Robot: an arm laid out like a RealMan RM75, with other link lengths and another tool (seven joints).
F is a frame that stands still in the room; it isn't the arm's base.
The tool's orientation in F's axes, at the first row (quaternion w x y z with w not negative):
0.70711, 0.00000, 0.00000, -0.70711
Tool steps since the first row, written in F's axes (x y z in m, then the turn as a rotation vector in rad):
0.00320, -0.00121, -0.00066, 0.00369, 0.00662, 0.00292
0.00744, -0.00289, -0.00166, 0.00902, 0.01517, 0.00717
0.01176, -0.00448, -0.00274, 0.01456, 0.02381, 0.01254
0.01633, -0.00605, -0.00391, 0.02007, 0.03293, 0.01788
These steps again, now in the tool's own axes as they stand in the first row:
0.00121, 0.00320, -0.00066, -0.00662, 0.00369, 0.00292
0.00289, 0.00744, -0.00166, -0.01517, 0.00902, 0.00717
0.00448, 0.01176, -0.00274, -0.02381, 0.01456, 0.01254
0.00605, 0.01633, -0.00391, -0.03293, 0.02007, 0.01788

